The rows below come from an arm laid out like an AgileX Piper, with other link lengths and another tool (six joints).
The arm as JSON. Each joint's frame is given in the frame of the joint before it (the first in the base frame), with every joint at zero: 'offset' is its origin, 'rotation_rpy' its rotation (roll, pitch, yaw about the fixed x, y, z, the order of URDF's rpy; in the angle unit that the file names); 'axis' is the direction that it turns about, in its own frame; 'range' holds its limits. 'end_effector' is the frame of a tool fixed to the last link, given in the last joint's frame.
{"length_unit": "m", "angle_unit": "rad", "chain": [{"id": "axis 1", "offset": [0.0, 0.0, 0.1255], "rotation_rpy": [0.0, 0.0, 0.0], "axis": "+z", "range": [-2.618, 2.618]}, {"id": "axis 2", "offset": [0.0, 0.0, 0.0], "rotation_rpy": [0.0, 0.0, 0.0], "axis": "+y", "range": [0.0, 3.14]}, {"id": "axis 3", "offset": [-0.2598, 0.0, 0.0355], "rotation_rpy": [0.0, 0.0, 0.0], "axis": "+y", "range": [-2.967, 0.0]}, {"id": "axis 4", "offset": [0.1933, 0.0, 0.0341], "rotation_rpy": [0.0, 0.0, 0.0], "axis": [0.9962, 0.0, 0.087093], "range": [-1.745, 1.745]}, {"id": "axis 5", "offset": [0.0, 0.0, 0.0], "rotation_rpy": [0.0, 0.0, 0.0], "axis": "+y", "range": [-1.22, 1.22]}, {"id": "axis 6", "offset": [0.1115, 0.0, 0.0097], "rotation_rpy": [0.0, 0.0, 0.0], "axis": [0.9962, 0.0, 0.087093], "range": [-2.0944, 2.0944]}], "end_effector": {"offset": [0.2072, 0.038, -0.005], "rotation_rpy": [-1.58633, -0.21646, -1.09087]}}
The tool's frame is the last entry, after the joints.
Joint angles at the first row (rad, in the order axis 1, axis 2, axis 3, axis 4, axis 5, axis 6):
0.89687 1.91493 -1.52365 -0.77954 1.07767 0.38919
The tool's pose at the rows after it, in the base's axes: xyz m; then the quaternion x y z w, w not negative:
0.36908 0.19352 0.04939 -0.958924 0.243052 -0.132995 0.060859
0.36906 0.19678 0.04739 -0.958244 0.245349 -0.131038 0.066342
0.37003 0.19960 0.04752 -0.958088 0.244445 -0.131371 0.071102
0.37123 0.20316 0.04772 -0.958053 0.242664 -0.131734 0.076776
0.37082 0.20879 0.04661 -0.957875 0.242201 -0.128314 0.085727
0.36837 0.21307 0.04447 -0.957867 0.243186 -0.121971 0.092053
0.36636 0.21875 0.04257 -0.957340 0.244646 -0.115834 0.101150
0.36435 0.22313 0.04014 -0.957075 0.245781 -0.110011 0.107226
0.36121 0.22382 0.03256 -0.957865 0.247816 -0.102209 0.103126
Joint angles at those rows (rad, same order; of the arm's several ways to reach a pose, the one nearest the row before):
0.89687 1.91918 -1.52365 -0.77954 1.07465 0.38918
0.89686 1.92296 -1.52367 -0.77542 1.06593 0.39943
0.89686 1.92296 -1.52367 -0.77542 1.05710 0.40349
0.89687 1.92294 -1.52364 -0.77542 1.04576 0.40717
0.89687 1.92295 -1.52364 -0.76615 1.03091 0.41162
0.89687 1.92295 -1.52365 -0.75034 1.02224 0.41162
0.89687 1.92294 -1.52362 -0.73459 1.00955 0.41563
0.89687 1.92506 -1.52369 -0.72081 0.99987 0.41772
0.89686 1.94009 -1.52364 -0.70916 0.99829 0.41774

